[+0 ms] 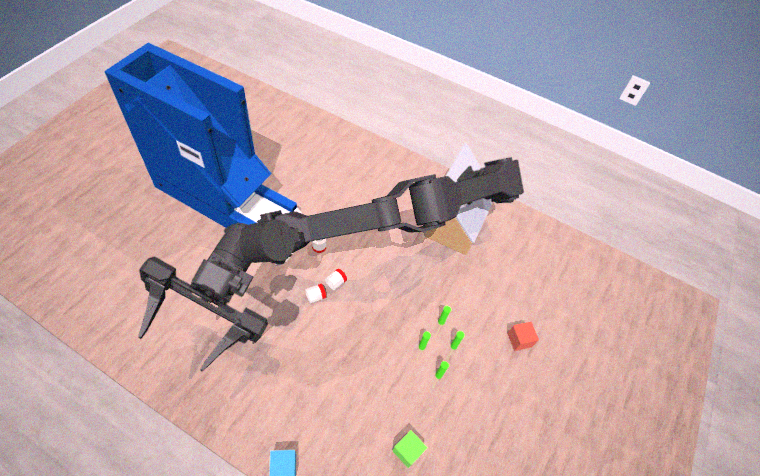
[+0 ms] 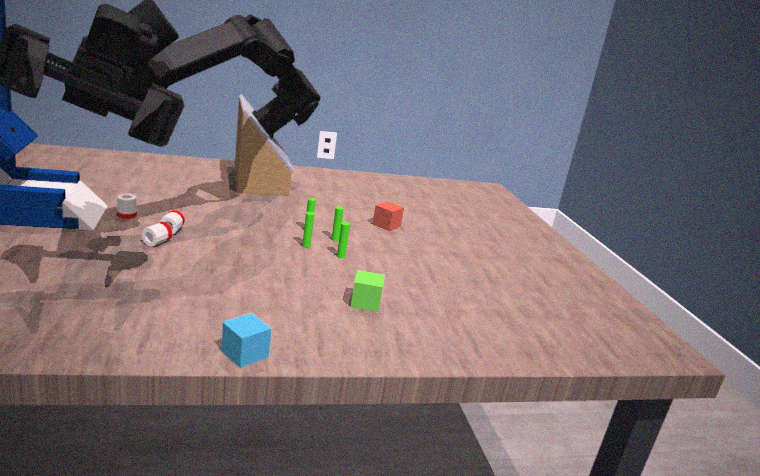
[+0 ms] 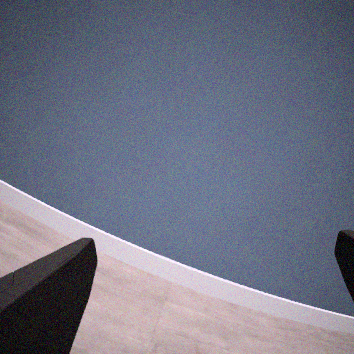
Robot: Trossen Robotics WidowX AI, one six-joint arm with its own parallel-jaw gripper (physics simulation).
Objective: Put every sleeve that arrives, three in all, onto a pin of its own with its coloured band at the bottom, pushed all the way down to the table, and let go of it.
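One white sleeve (image 1: pixel 319 245) (image 2: pixel 126 206) stands upright on the table, red band at the bottom, near the chute's mouth. Two more lie on their sides close together: the nearer sleeve (image 1: pixel 315 293) (image 2: pixel 155 234) and the farther sleeve (image 1: pixel 335 279) (image 2: pixel 173 223), each with its red band toward the right. Several upright green pins, among them a left pin (image 1: pixel 424 340) (image 2: pixel 307 229) and a front pin (image 1: pixel 441 370) (image 2: pixel 343 240), stand bare to the right of the sleeves. My gripper (image 1: pixel 172 353) (image 2: pixel 94 118) (image 3: pixel 221 249) is open and empty, high above the table, left of the sleeves.
A blue dispenser (image 1: pixel 168 134) (image 2: pixel 33 207) with a white chute end (image 2: pixel 84 204) stands at the left. A wooden wedge (image 1: pixel 453 236) (image 2: pixel 260 176) stands behind the pins. Red (image 1: pixel 523 336) (image 2: pixel 388 215), green (image 1: pixel 410 448) (image 2: pixel 367 290) and blue (image 1: pixel 282 463) (image 2: pixel 245 340) cubes lie around.
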